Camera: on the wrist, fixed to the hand. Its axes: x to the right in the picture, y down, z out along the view.
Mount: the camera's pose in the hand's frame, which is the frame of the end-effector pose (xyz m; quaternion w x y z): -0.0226 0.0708 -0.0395 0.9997 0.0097 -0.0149 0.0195
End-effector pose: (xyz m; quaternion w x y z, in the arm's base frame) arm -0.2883 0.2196 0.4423 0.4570 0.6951 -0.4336 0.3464
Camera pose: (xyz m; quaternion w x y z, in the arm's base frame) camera -0.3654 0.2484 0.4597 0.4369 0.6960 -0.4504 0.3490
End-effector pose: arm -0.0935 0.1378 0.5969 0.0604 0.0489 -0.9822 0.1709
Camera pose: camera -0.0754 0.2193 0.6074 0.0419 0.0329 -0.9821 0.1808
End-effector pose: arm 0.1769 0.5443 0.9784 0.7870 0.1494 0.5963 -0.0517
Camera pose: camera 0.1524 0.6211 1.0026 0.7952 0.1678 0.5810 -0.0443
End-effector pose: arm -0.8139 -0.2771 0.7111 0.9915 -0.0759 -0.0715 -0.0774
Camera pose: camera -0.8192 -0.2111 0.6591 0.9924 -0.0688 -0.0855 -0.0562
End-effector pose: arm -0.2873 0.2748 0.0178 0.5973 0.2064 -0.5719 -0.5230
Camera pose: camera -0.2197 0.3064 0.0568 0.5968 0.1932 -0.5897 -0.5087
